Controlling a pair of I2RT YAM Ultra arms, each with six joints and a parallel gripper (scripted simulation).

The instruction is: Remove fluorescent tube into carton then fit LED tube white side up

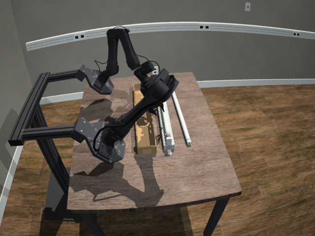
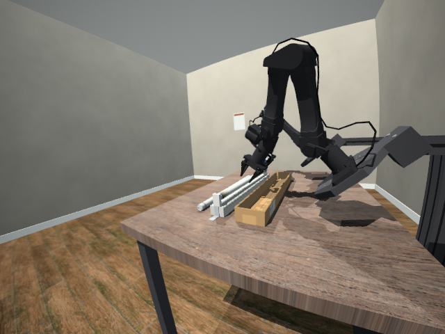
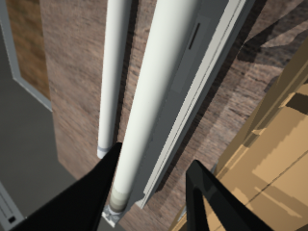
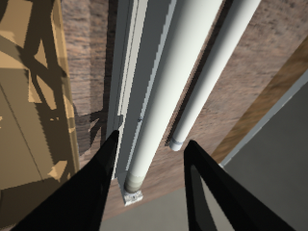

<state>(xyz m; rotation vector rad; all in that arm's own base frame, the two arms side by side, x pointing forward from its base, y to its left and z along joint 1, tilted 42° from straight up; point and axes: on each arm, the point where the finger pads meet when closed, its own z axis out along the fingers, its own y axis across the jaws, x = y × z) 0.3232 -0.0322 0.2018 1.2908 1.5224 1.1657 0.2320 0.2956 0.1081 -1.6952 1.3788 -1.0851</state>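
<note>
Right now the old fluorescent tube is 11 cm to the left of my right hand, 5 cm below it and 5 cm ahead of it. From my right hand the other things lie so: light fixture: 11 cm to the left, 6 cm below, 5 cm ahead; then carton: 13 cm to the left, 9 cm below, 8 cm behind; then LED tube: 15 cm ahead, 10 cm to the left, 10 cm below.
Right now the light fixture is 20 mm ahead of my left hand, 130 mm to the right of it and 50 mm below it. Also, from my left hand: old fluorescent tube (20 mm ahead, 130 mm to the right, 40 mm below); carton (110 mm behind, 110 mm to the right, 80 mm below); LED tube (130 mm ahead, 140 mm to the right, 90 mm below).
</note>
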